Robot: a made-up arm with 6 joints. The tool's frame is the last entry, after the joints.
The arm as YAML. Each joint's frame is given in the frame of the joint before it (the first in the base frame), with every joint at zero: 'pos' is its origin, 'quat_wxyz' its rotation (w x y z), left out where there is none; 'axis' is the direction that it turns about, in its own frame. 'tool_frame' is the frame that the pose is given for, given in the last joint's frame.
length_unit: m
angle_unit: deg
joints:
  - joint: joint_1
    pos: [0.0, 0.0, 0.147]
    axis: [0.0, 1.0, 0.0]
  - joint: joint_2
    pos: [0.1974, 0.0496, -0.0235]
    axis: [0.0, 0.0, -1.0]
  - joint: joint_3
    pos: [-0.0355, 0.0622, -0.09]
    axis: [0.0, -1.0, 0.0]
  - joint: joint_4
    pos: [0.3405, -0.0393, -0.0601]
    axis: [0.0, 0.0, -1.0]
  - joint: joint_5
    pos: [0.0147, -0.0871, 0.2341]
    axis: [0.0, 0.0, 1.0]
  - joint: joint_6
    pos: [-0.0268, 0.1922, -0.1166]
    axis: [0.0, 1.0, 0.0]
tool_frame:
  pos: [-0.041, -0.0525, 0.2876]
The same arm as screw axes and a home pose.
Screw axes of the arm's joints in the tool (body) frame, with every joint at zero. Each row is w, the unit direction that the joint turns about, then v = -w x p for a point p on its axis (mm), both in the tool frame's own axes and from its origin. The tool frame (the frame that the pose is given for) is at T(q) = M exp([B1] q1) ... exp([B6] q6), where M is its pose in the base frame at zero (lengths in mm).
B1: w 0 1 0 v 231.5 0.0 -449.3
B2: w 0 0 -1 v 75.5 -251.9 0.0
B3: w 0 -1 0 v -345.0 0.0 287.4
B4: w 0 0 -1 v 52.6 53.1 0.0
B5: w 0 0 1 v -139.7 -67.8 0.0
B6: w 0 1 0 v 287.6 0.0 41.0
M: xyz 449.3 125.1 378.5 (mm) quaternion w x y z 1 0 0 0

